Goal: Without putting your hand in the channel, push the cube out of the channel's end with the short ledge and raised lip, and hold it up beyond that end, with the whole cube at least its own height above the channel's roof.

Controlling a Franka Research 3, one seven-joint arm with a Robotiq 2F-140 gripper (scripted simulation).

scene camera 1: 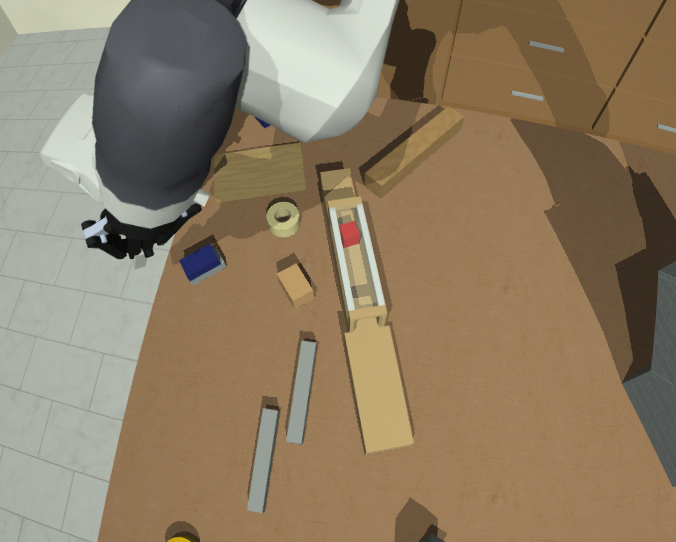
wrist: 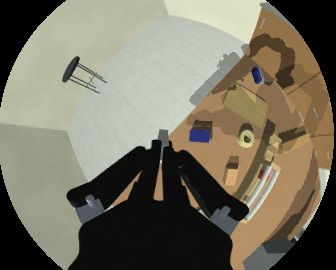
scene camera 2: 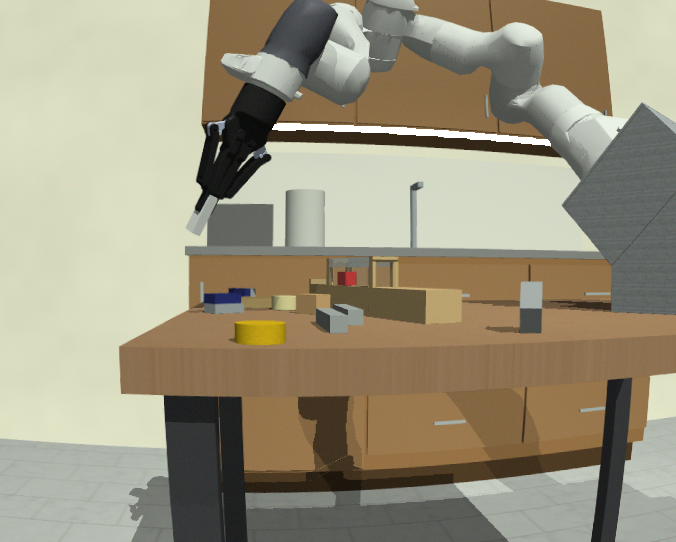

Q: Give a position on a grey stick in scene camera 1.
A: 302, 388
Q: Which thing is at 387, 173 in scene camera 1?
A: A long beam.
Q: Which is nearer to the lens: the grey stick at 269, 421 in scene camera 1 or the blue block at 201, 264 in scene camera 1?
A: The grey stick.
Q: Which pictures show my gripper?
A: Scene camera 1, the wrist view and scene camera 2: all of them.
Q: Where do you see a yellow disc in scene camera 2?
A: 246, 332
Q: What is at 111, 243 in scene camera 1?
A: My gripper.
